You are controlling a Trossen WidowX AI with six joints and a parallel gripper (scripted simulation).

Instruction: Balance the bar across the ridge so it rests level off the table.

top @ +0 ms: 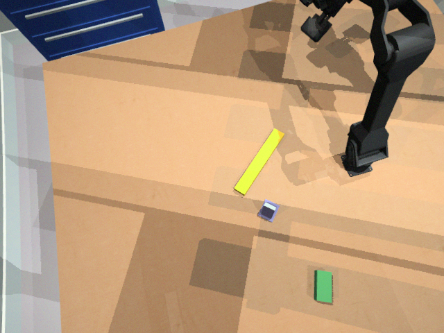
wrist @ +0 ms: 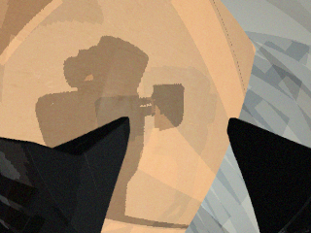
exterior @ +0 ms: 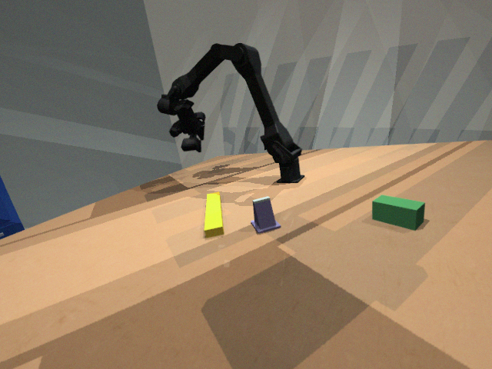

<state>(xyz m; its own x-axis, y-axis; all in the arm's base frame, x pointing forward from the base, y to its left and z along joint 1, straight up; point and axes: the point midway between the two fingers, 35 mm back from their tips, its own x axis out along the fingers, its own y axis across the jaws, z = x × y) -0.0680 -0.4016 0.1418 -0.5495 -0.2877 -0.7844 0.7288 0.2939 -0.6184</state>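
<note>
My gripper tip is 34 cm short of the yellow bar, 33 cm to the right of it and 11 cm above it. The rest, counted from my gripper tip: green block 30 cm ahead, 68 cm to the left, 10 cm below.
</note>
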